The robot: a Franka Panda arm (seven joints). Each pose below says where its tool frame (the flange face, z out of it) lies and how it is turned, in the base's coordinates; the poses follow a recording.
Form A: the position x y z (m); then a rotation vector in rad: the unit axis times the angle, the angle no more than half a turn.
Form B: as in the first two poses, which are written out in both.
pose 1, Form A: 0.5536 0.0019 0.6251 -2.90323 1.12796 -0.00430
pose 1, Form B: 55.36 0.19 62.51; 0.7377 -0.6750 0.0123; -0.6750 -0.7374 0.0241; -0.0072 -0.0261 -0.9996
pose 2, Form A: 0.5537 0.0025 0.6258 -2.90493 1.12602 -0.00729
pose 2, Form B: 55.37 0.25 62.58; 0.7388 -0.6738 0.0138; -0.6739 -0.7385 0.0226; -0.0051 -0.0260 -0.9996
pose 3, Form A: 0.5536 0.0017 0.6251 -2.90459 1.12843 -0.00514
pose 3, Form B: 55.36 0.17 62.51; 0.7378 -0.6749 0.0123; -0.6750 -0.7374 0.0226; -0.0062 -0.0250 -0.9997
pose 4, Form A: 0.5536 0.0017 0.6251 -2.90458 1.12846 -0.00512
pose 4, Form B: 55.36 0.17 62.51; 0.7377 -0.6750 0.0123; -0.6750 -0.7374 0.0226; -0.0062 -0.0250 -0.9997
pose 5, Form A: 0.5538 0.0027 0.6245 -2.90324 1.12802 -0.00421
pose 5, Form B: 55.38 0.27 62.45; 0.7377 -0.6750 0.0123; -0.6751 -0.7374 0.0241; -0.0072 -0.0261 -0.9996
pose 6, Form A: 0.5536 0.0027 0.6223 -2.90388 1.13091 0.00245
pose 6, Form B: 55.36 0.27 62.23; 0.7367 -0.6762 0.0077; -0.6762 -0.7363 0.0241; -0.0106 -0.0230 -0.9997
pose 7, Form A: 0.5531 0.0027 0.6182 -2.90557 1.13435 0.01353
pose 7, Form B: 55.31 0.27 61.82; 0.7355 -0.6775 0.0001; -0.6773 -0.7353 0.0240; -0.0162 -0.0177 -0.9997
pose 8, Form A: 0.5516 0.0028 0.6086 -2.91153 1.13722 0.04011
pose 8, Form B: 55.16 0.28 60.86; 0.7350 -0.6778 -0.0182; -0.6774 -0.7352 0.0239; -0.0296 -0.0052 -0.9995
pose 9, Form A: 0.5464 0.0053 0.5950 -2.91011 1.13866 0.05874
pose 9, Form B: 54.64 0.53 59.50; 0.7339 -0.6787 -0.0291; -0.6781 -0.7344 0.0287; -0.0409 -0.0013 -0.9992
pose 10, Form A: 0.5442 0.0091 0.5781 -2.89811 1.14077 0.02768
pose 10, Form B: 54.42 0.91 57.81; 0.7316 -0.6817 -0.0067; -0.6812 -0.7314 0.0316; -0.0264 -0.0185 -0.9995
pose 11, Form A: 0.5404 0.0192 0.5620 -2.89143 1.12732 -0.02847
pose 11, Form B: 54.04 1.92 56.20; 0.7360 -0.6762 0.0309; -0.6769 -0.7355 0.0288; 0.0033 -0.0421 -0.9991
